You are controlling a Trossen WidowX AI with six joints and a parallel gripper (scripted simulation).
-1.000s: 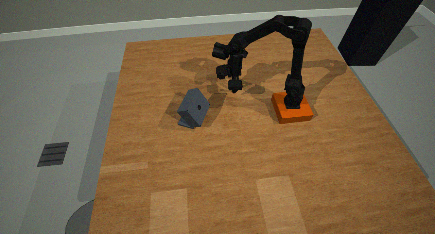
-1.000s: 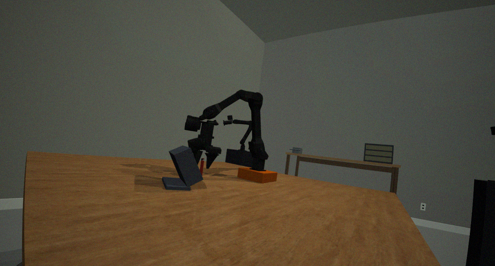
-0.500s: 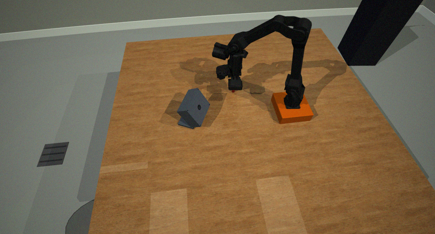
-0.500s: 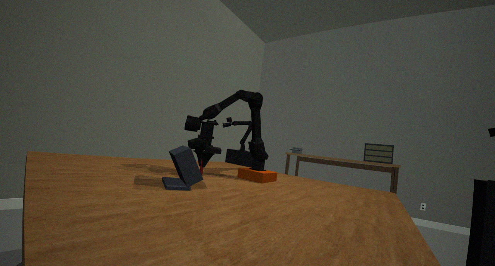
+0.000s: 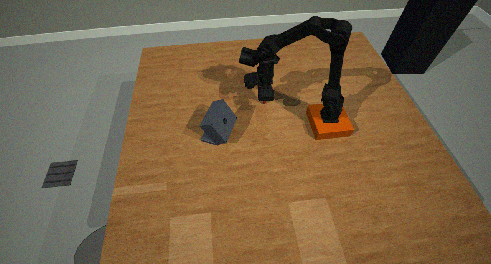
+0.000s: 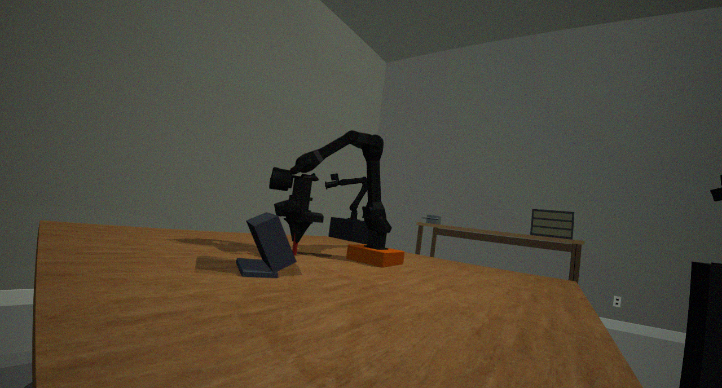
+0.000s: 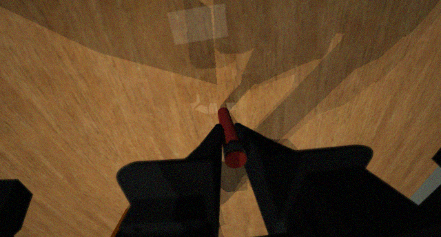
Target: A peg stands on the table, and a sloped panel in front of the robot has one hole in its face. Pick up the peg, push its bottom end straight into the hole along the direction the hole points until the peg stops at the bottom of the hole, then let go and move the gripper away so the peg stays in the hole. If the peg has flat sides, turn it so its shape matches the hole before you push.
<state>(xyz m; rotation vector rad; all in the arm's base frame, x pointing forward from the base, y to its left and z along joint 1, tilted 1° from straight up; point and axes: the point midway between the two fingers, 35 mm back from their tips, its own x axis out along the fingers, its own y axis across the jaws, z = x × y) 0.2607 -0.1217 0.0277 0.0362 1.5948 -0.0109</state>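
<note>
My gripper tip is now 19 cm short of the sloped panel, 15 cm to the right of it and 3 cm below it. The rest, counted from my gripper tip: panel foot (21 cm ahead, 15 cm to the left, 4 cm below); red peg (2 cm above).
</note>
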